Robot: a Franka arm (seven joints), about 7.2 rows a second.
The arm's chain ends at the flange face. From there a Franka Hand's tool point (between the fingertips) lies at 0.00 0.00 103.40 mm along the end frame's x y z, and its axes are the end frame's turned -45 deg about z.
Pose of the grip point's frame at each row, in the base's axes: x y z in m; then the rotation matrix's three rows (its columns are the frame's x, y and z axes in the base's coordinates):
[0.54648 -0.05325 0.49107], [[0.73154 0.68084 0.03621], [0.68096 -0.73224 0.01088], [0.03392 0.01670 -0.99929]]
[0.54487 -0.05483 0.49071], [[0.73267 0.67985 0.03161], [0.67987 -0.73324 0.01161], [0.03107 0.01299 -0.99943]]
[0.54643 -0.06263 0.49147], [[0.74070 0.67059 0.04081], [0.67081 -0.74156 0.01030], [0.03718 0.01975 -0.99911]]
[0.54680 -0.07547 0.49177], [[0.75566 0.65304 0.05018], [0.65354 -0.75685 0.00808], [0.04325 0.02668 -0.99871]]
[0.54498 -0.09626 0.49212], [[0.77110 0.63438 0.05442], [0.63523 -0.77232 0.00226], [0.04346 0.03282 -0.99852]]
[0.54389 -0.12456 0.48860], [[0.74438 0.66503 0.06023], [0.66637 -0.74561 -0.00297], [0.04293 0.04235 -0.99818]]
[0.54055 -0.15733 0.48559], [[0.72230 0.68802 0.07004], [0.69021 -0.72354 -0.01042], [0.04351 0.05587 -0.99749]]
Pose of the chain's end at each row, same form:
[0.54274 -0.05437 0.59440], [[0.99870 -0.03585 0.03621], [-0.03626 -0.99928 0.01088], [0.03579 -0.01218 -0.99929]]
[0.54160 -0.05603 0.59405], [[0.99880 -0.03735 0.03161], [-0.03774 -0.99922 0.01161], [0.03116 -0.01278 -0.99943]]
[0.54221 -0.06370 0.59478], [[0.99793 -0.04958 0.04081], [-0.05003 -0.99870 0.01030], [0.04026 -0.01232 -0.99911]]
[0.54161 -0.07631 0.59504], [[0.99610 -0.07256 0.05018], [-0.07305 -0.99730 0.00808], [0.04945 -0.01172 -0.99871]]
[0.53935 -0.09649 0.59537], [[0.99382 -0.09668 0.05442], [-0.09694 -0.99529 0.00226], [0.05394 -0.00752 -0.99852]]
[0.53766 -0.12425 0.59181], [[0.99660 -0.05611 0.06023], [-0.05603 -0.99842 -0.00297], [0.06030 -0.00041 -0.99818]]
[0.53331 -0.15625 0.58873], [[0.99725 -0.02424 0.07004], [-0.02357 -0.99967 -0.01042], [0.07027 0.00874 -0.99749]]

